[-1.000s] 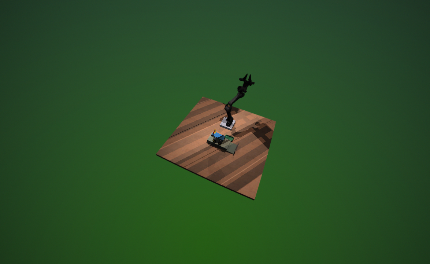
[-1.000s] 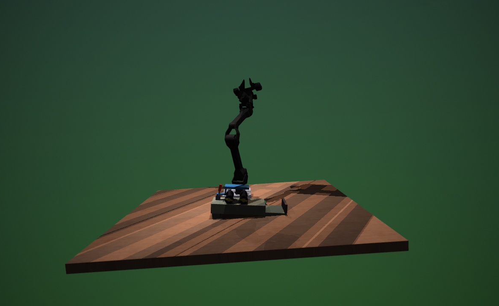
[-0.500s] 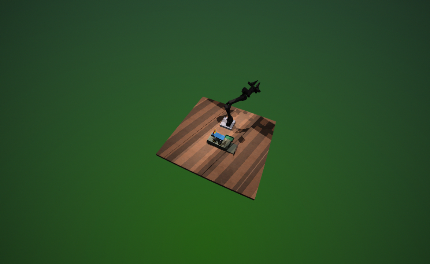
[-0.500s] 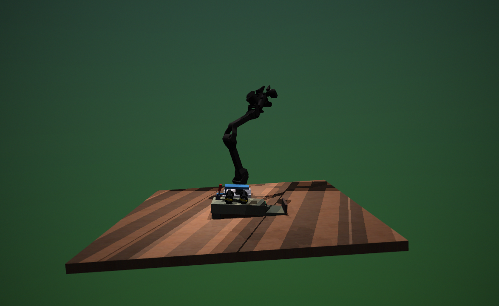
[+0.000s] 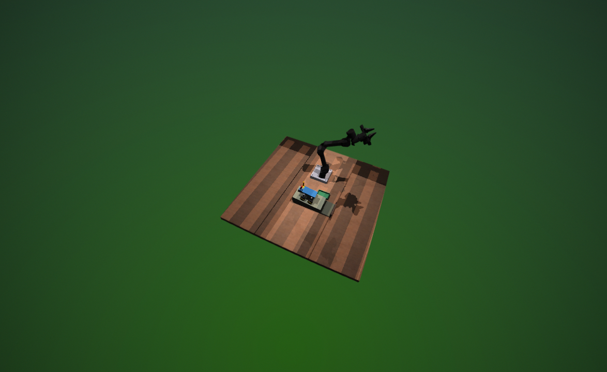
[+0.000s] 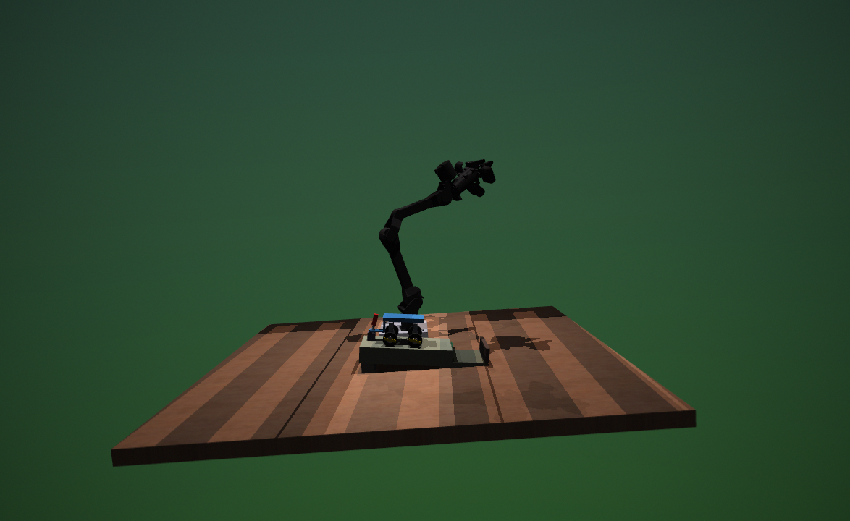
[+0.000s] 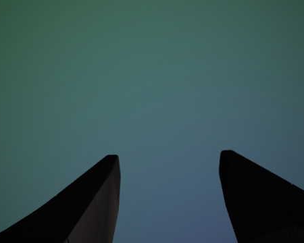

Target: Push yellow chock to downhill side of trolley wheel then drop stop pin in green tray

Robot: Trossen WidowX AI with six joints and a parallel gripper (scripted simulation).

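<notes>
Right now the yellow chock is 250 mm ahead of my gripper tip, 520 mm to the right of it and 630 mm below it. The rest, counted from my gripper tip: trolley: 390 mm ahead, 440 mm to the right, 540 mm below; end stop: 440 mm ahead, 190 mm to the right, 620 mm below; green tray: 280 mm ahead, 310 mm to the right, 660 mm below.
</notes>
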